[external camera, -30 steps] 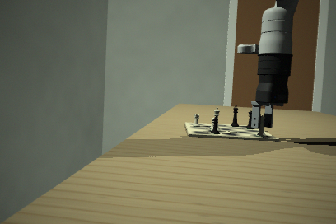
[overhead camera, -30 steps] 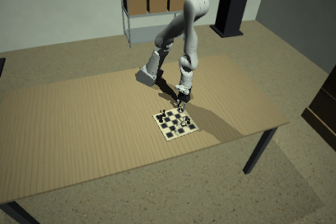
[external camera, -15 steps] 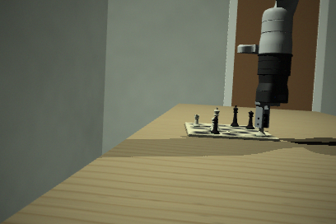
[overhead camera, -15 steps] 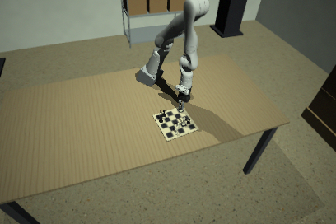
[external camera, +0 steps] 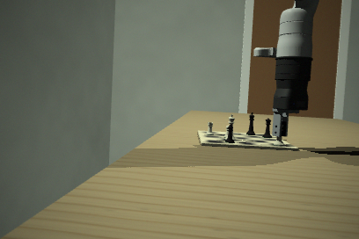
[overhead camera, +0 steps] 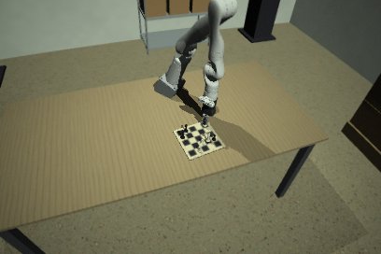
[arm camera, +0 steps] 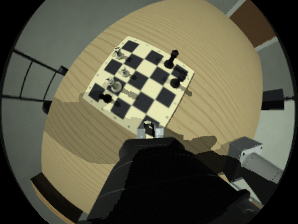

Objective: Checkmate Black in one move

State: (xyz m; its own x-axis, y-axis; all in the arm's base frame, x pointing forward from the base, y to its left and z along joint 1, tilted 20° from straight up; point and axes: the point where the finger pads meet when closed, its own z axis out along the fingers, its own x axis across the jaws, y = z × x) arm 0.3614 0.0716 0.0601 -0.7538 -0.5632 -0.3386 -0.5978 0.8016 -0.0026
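Now: the white pawn 16 cm ahead of my hand, 10 cm to the right of it and 2 cm below it. From my hand the other things lie so: chessboard 8 cm ahead, 7 cm to the right, 4 cm below; then black piece 12 cm ahead, 1 cm to the left, 2 cm below.
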